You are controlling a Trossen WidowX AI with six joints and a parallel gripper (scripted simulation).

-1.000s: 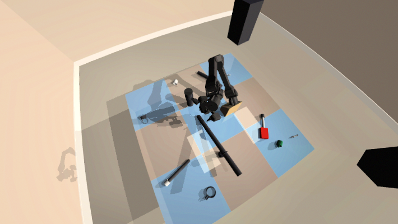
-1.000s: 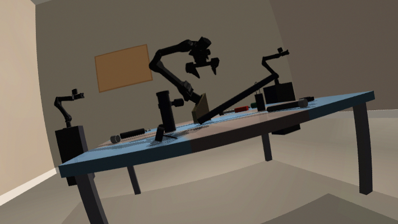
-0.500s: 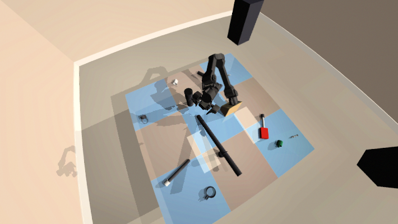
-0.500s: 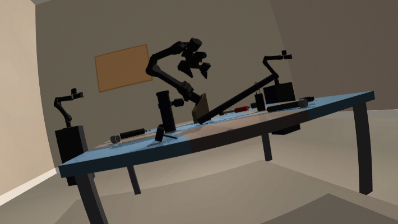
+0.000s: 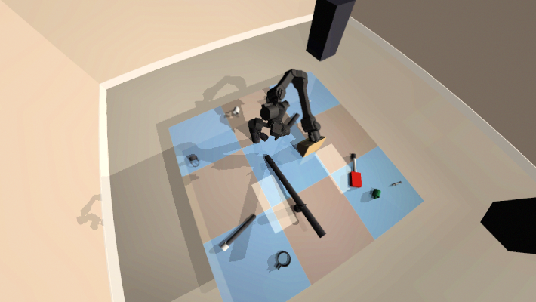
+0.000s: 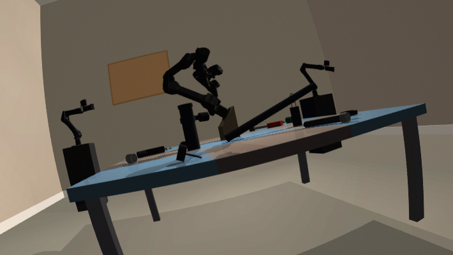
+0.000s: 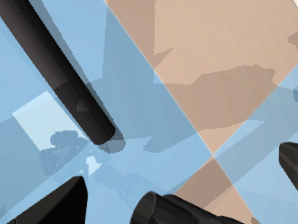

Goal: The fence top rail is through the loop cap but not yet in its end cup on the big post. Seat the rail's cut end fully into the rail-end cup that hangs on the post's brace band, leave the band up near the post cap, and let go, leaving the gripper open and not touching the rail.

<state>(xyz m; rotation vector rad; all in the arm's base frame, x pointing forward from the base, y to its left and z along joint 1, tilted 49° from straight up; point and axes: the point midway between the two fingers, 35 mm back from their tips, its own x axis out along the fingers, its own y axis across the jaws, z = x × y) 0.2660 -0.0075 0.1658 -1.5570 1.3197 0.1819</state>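
Right now my gripper tip is 20 mm past the rail-end cup, 80 mm to the left of it and 100 mm above it. The rest, counted from my gripper tip: green cap (400 mm behind, 600 mm to the left, 210 mm below); then red-handled tool (420 mm behind, 400 mm to the left, 220 mm below).
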